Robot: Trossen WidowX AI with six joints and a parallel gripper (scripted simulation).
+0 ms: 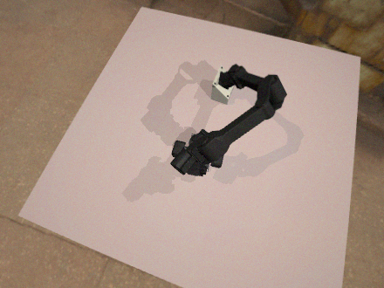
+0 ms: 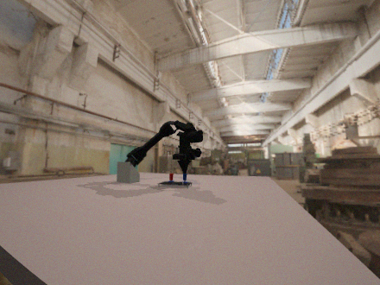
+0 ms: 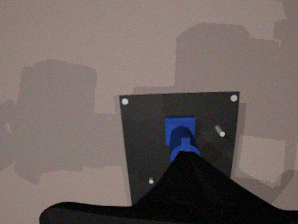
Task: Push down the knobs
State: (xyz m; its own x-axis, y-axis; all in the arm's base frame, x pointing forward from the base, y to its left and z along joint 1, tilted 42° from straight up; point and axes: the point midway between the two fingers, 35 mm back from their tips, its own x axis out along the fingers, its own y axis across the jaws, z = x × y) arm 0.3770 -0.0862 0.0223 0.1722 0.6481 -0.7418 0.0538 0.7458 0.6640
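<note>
My gripper tip is 1 cm above the blue knob. Also, from my gripper tip: red knob (7 cm behind, 2 cm below).
</note>
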